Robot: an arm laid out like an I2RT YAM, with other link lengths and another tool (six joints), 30 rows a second.
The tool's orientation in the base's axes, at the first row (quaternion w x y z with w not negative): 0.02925, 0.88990, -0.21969, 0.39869
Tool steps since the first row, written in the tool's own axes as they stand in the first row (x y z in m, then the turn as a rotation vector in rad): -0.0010, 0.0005, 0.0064, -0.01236, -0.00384, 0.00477; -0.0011, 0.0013, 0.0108, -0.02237, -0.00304, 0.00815; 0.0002, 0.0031, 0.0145, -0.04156, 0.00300, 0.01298; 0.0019, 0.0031, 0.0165, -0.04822, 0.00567, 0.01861; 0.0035, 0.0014, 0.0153, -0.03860, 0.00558, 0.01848; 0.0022, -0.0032, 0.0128, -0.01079, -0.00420, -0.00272; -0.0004, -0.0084, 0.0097, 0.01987, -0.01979, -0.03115; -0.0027, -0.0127, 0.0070, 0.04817, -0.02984, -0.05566; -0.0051, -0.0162, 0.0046, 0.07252, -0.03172, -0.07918
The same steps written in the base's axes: 0.0037, -0.0015, -0.0051, -0.00232, 0.00692, -0.01170; 0.0063, -0.0032, -0.0083, -0.00616, 0.00911, -0.02133; 0.0089, -0.0062, -0.0101, -0.01654, 0.00963, -0.03923; 0.0113, -0.0072, -0.0102, -0.01762, 0.00839, -0.04820; 0.0121, -0.0060, -0.0081, -0.01204, 0.00496, -0.04115; 0.0115, -0.0008, -0.0067, -0.00647, 0.00837, -0.00543; 0.0100, 0.0055, -0.0059, -0.00187, 0.01762, 0.03799; 0.0086, 0.0109, -0.0051, 0.00179, 0.02185, 0.07634; 0.0069, 0.0154, -0.0048, 0.00044, 0.01993, 0.11017
